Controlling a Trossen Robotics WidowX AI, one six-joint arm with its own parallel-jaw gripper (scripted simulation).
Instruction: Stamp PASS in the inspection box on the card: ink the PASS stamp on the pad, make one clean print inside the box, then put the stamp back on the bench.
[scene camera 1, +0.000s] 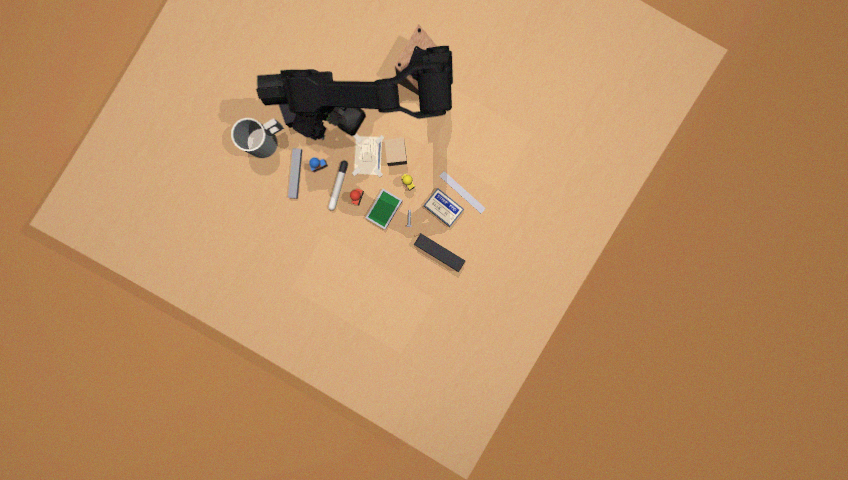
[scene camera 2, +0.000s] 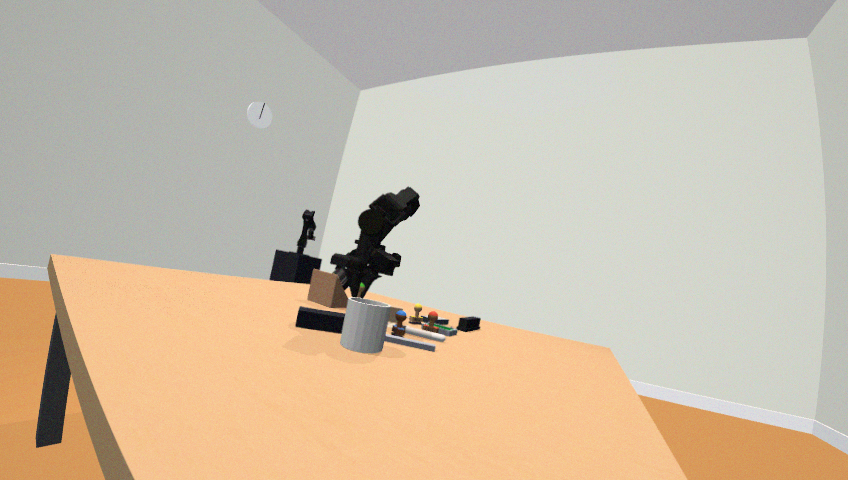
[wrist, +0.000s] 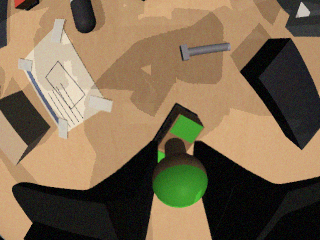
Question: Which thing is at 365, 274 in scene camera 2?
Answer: My gripper.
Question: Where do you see my gripper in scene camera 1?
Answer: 332, 114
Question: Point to my gripper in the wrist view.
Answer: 175, 147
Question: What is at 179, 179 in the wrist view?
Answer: A green-knobbed stamp.
